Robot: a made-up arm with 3 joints. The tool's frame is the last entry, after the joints. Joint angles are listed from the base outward. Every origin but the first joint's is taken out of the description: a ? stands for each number. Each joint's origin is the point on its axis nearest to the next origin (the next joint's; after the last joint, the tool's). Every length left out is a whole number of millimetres.
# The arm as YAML. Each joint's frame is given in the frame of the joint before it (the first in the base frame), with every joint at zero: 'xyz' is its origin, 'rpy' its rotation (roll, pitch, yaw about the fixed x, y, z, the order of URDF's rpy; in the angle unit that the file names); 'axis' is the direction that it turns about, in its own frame. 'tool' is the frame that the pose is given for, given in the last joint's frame.
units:
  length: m
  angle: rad
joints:
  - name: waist
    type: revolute
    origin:
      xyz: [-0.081, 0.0, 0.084]
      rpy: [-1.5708, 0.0, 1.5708]
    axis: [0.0, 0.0, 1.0]
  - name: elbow
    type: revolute
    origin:
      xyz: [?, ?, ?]
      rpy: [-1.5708, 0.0, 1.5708]
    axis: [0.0, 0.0, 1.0]
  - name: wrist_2
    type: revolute
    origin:
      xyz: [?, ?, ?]
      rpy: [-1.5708, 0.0, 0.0]
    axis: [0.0, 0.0, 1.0]
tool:
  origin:
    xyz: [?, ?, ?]
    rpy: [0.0, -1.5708, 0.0]
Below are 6 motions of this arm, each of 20 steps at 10 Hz.
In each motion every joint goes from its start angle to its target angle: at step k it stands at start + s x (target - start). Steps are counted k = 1, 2, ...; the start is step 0. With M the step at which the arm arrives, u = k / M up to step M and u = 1 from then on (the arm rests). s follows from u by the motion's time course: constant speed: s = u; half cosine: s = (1 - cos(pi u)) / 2; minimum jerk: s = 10 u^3 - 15 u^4 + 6 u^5.
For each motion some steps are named. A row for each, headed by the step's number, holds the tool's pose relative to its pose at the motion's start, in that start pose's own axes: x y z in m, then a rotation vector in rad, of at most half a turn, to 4 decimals.
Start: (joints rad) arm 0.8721 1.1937 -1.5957
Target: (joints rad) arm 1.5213 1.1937 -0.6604
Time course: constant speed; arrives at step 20
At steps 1, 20:
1: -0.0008 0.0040 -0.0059 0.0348 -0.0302 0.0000
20: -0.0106 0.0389 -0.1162 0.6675 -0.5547 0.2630

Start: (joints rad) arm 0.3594 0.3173 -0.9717
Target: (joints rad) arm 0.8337 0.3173 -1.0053
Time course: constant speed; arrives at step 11
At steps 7, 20:
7: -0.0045 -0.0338 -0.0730 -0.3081 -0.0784 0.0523
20: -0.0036 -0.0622 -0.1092 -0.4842 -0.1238 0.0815

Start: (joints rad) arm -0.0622 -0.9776 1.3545
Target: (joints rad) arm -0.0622 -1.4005 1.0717
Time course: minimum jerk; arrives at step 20
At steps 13, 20:
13: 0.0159 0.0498 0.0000 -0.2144 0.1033 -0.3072
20: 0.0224 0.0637 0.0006 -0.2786 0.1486 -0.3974

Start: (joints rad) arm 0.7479 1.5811 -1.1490
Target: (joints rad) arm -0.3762 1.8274 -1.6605
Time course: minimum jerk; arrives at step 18
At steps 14, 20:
14: 0.1713 0.0818 0.1320 -0.5561 0.9900 -0.3990
20: 0.1891 0.0843 0.1361 -0.6040 1.0827 -0.4080

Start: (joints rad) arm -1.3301 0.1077 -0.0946
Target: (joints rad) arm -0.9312 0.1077 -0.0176
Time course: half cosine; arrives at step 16
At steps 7, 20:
7: -0.0028 -0.0263 -0.0267 -0.1286 -0.0014 0.0172
20: -0.0062 -0.0720 -0.0585 -0.3196 -0.0024 0.0427

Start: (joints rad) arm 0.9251 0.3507 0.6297
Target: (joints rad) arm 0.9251 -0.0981 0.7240
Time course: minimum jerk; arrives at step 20
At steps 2, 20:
2: -0.0002 0.0006 0.0007 0.0008 0.0031 -0.0023
20: 0.0088 0.0650 0.0876 0.0927 0.3500 -0.2812

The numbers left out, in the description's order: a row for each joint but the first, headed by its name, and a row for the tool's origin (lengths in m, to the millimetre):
elbow: 0.107 0.052 0.0
wrist_2: 0.025 -0.221 0.0
tool: 0.076 0.078 0.0

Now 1 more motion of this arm.
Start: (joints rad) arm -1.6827 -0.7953 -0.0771
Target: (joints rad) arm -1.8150 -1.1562 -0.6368
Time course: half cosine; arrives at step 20
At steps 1, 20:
1: -0.0003 -0.0003 0.0003 -0.0029 0.0022 0.0008
20: -0.0437 -0.0736 0.0663 -0.4785 0.3020 0.2313

